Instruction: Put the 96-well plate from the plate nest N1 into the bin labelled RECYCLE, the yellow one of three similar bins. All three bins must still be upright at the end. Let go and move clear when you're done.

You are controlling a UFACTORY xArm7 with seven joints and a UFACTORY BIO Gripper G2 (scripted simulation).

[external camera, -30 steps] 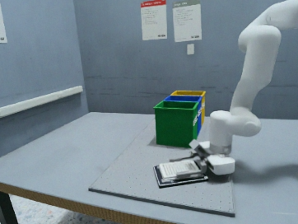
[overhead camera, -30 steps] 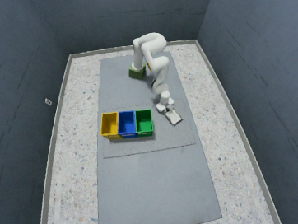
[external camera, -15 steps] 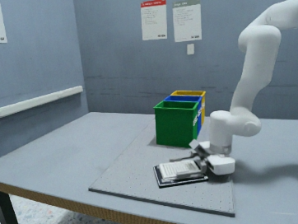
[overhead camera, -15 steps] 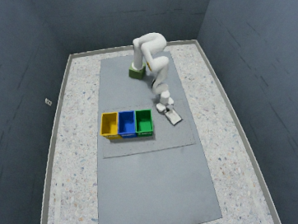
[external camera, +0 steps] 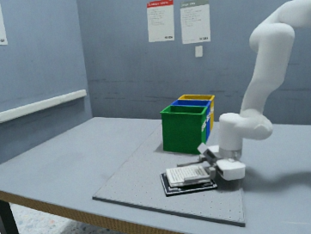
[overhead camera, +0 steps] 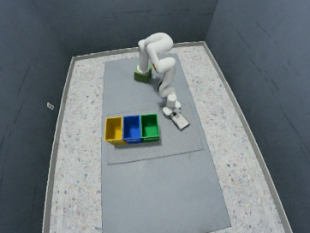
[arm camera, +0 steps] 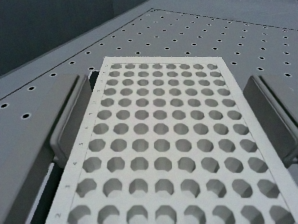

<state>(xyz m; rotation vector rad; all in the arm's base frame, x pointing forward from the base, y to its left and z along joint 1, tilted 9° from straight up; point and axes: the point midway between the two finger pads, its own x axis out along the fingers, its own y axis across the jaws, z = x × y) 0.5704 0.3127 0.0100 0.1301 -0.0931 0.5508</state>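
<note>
Right now my hand is 30 mm above the black plate nest. The rest, counted from my hand: blue bin: 400 mm to the right, 90 mm ahead, 50 mm above; then white 96-well plate: 10 mm below; then green bin: 270 mm to the right, 80 mm ahead, 50 mm above.
</note>
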